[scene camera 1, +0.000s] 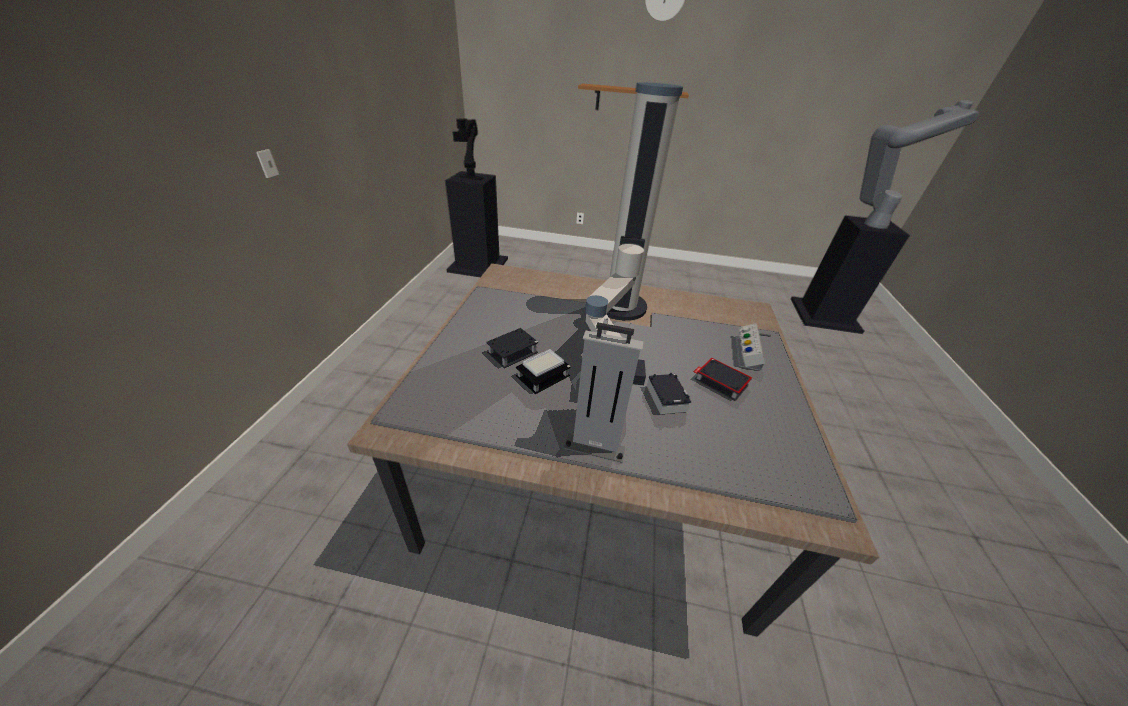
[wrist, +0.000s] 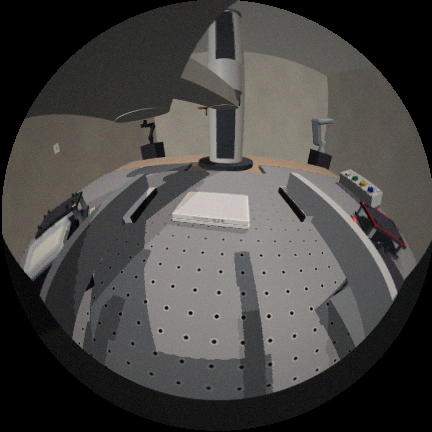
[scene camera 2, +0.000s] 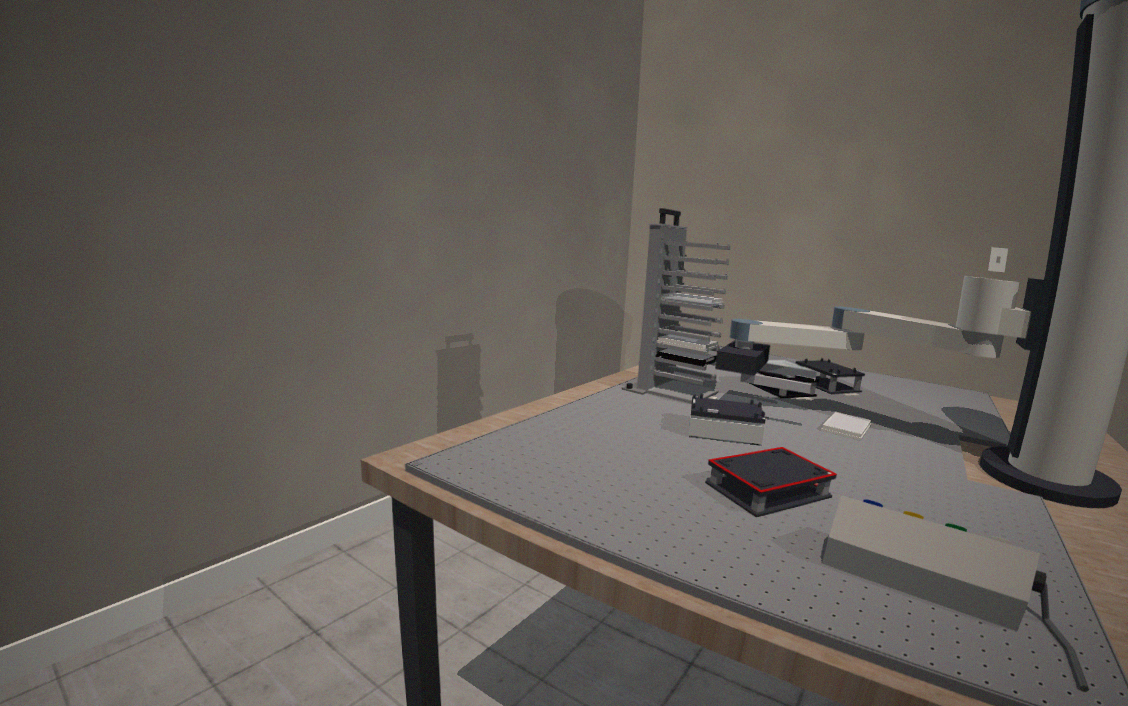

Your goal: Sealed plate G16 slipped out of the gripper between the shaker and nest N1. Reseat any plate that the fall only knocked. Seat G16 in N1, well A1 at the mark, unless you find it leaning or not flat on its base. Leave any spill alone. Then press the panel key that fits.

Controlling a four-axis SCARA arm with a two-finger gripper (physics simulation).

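Where they show: gripper, fingertip midpoint: (wrist: 217, 179) (scene camera 2: 813, 381); arm's base, link origin: (scene camera 1: 620, 306) (wrist: 225, 163) (scene camera 2: 1046, 479).
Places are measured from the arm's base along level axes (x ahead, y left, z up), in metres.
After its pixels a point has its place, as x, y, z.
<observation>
A white plate (scene camera 2: 846, 424) @(0.403, 0.010, 0.027) (wrist: 212, 206) @(0.414, -0.009, 0.027) lies flat on the perforated mat (scene camera 2: 582, 482) @(0.714, 0.584, 0.013) (wrist: 200, 300) @(0.560, -0.004, 0.013); its small side label is too blurred to read. My gripper (scene camera 2: 798, 381) @(0.489, 0.007, 0.106) (wrist: 217, 179) @(0.489, 0.007, 0.106) is open and empty, above the mat, with the plate beyond and below its spread fingers in the wrist view. The storage tower hides most of it in scene camera 1. The shaker (scene camera 1: 668, 391) @(0.635, 0.207, 0.068) (scene camera 2: 727, 416) @(0.601, 0.258, 0.065) has a dark top on a pale base. A red-rimmed nest (scene camera 1: 723, 376) @(0.482, 0.415, 0.053) (scene camera 2: 769, 470) @(0.470, 0.437, 0.053) (wrist: 382, 225) @(0.486, 0.357, 0.057) bears no plate. The key panel (scene camera 1: 752, 356) @(0.351, 0.535, 0.072) (scene camera 2: 931, 553) @(0.240, 0.589, 0.067) (wrist: 357, 186) @(0.261, 0.513, 0.057) has green, yellow and blue keys. No N1 label is legible.
The tall storage tower (scene camera 1: 605, 407) @(0.896, 0.000, 0.198) (scene camera 2: 654, 316) @(0.869, 0.057, 0.203) holds several plates near the front edge. A light-topped plate (scene camera 1: 543, 362) @(0.612, -0.245, 0.080) (wrist: 47, 246) @(0.590, -0.202, 0.080) sits on a black nest at the left. Another black nest (scene camera 1: 511, 341) @(0.506, -0.399, 0.068) (scene camera 2: 831, 368) @(0.493, -0.327, 0.078) stands behind it. The arm's column (scene camera 1: 647, 166) @(0.077, 0.007, 0.651) (scene camera 2: 1073, 249) @(0.055, 0.051, 0.438) (wrist: 226, 130) @(0.077, 0.005, 0.150) rises at the back.
</observation>
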